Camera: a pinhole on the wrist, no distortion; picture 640 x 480 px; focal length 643.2 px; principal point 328.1 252.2 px. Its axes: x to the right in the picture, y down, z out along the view. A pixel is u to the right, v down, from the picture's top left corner.
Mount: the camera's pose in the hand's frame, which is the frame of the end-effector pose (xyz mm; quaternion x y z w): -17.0 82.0 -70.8 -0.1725 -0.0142 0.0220 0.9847
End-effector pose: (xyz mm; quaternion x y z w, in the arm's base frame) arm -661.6 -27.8 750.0 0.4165 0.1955 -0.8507 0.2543
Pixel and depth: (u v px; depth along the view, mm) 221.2 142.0 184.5
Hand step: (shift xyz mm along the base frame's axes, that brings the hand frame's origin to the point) 26.6 -137.2 94.1
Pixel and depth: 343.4 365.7 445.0
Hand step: 0.6 -411.9 168.4
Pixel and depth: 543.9 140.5 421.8
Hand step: -177.0 -352.2 93.6
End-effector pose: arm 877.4 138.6 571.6 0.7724 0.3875 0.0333 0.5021
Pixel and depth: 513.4 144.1 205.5
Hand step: 153.8 -102.5 18.8
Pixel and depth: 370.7 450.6 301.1
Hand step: 225.8 -196.2 132.7
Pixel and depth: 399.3 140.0 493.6
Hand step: 299.6 -336.4 -79.8
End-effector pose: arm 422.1 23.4 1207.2 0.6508 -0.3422 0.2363 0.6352
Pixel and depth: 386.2 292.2 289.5
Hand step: -174.0 -185.1 114.6
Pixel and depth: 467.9 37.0 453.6
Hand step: -78.6 -410.9 84.7
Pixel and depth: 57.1 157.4 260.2
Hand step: -207.4 -157.7 -28.9
